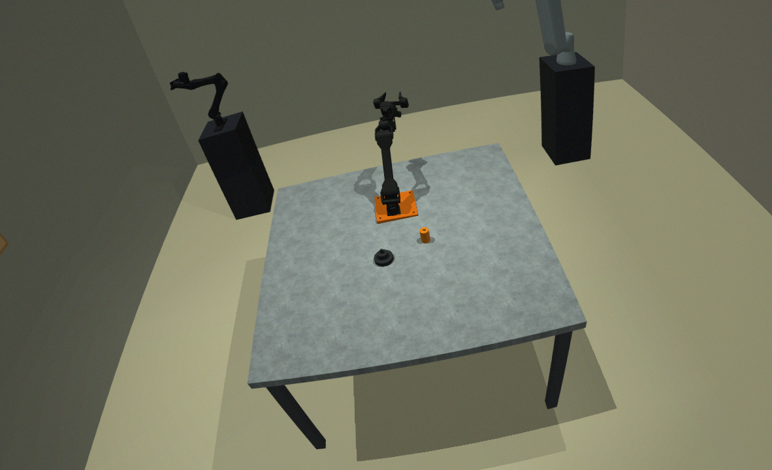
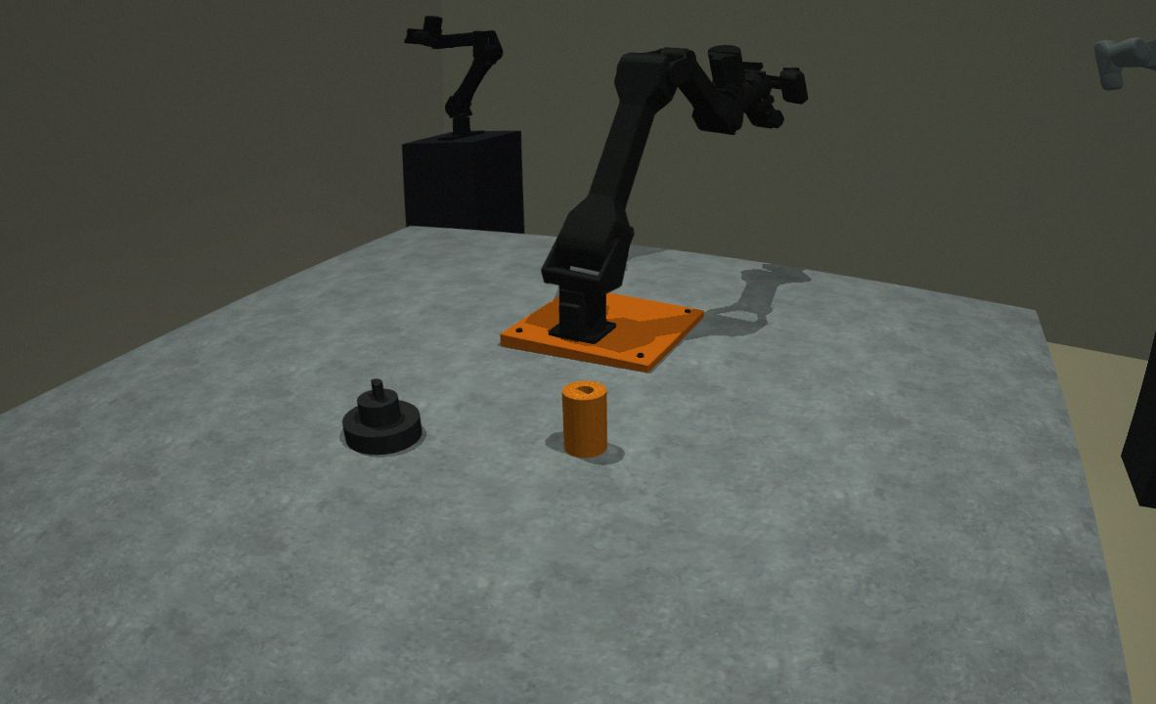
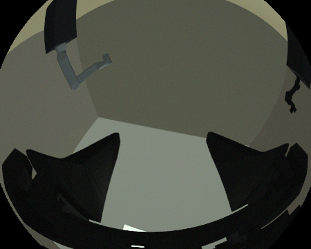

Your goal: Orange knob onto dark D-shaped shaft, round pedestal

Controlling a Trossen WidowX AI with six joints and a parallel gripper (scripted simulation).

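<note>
The orange knob is 86 cm ahead of my gripper tip and 32 cm below it. Also, from my gripper tip: round pedestal: 93 cm ahead, 20 cm to the right, 32 cm below.
</note>
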